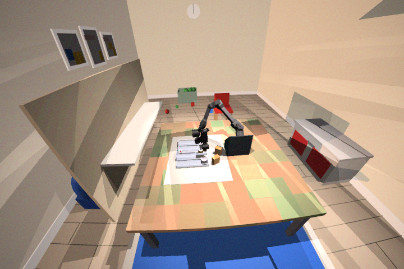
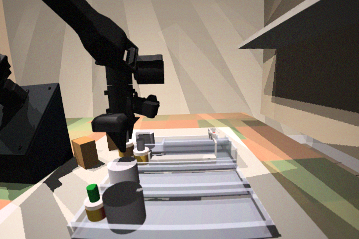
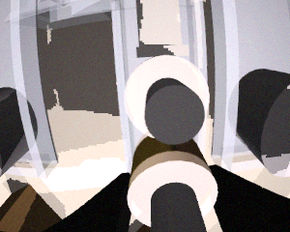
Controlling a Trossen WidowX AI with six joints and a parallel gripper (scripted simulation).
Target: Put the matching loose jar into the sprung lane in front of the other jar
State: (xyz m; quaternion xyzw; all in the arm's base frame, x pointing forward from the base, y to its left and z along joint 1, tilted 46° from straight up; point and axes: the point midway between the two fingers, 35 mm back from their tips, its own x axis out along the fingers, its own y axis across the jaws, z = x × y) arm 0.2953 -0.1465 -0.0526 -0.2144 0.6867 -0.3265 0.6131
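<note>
Now: gripper tip 15 cm short of the clear lane, 3 cm above it and 1 cm to the right of it. Also, from my gripper tip: pusher plate: 15 cm ahead, 1 cm to the left.
</note>
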